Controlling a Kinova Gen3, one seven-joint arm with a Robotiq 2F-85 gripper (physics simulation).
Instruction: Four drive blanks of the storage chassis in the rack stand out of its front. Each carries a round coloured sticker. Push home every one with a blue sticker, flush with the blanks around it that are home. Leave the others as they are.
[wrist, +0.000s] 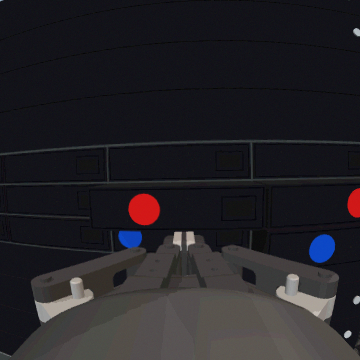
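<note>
A blank with a red sticker (144, 209) stands out in the middle column, overlapping the view of its neighbours. Below it, a blank with a blue sticker (130, 238) is partly hidden by the red one and by my gripper; its visible left edge looks level with the home blanks. At the right, a blank with a blue sticker (322, 248) stands out, and above it another with a red sticker (354, 203), cut by the view's edge, stands out. My gripper (183, 240) is shut and empty, its tips in front of the middle blue-stickered blank, just below the red one. Contact cannot be told.
Home blanks (165, 162) form the row above, with more home blanks (40, 167) at the left. Dark plain panels (180, 65) fill the upper part. Small pale round spots (356, 300) run down the right edge. The protruding red-stickered blank is close above my fingertips.
</note>
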